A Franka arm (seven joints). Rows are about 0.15 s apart.
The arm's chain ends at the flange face. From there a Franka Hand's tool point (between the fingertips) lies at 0.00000 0.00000 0.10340 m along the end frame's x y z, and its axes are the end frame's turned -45 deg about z.
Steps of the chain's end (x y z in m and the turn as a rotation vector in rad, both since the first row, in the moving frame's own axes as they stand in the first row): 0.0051, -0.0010, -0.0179, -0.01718, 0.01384, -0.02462; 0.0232, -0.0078, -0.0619, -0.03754, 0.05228, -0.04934; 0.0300, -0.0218, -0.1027, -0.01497, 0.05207, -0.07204; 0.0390, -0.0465, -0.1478, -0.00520, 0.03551, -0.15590; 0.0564, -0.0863, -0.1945, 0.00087, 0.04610, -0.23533
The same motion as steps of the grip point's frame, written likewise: 0.0041, 0.0052, -0.0179, -0.02193, -0.00236, -0.02462; 0.0232, 0.0174, -0.0621, -0.06351, 0.01042, -0.04934; 0.0395, 0.0106, -0.1029, -0.04740, 0.02623, -0.07204; 0.0629, -0.0025, -0.1479, -0.02879, 0.02143, -0.15590; 0.1047, -0.0183, -0.1946, -0.03198, 0.03321, -0.23533
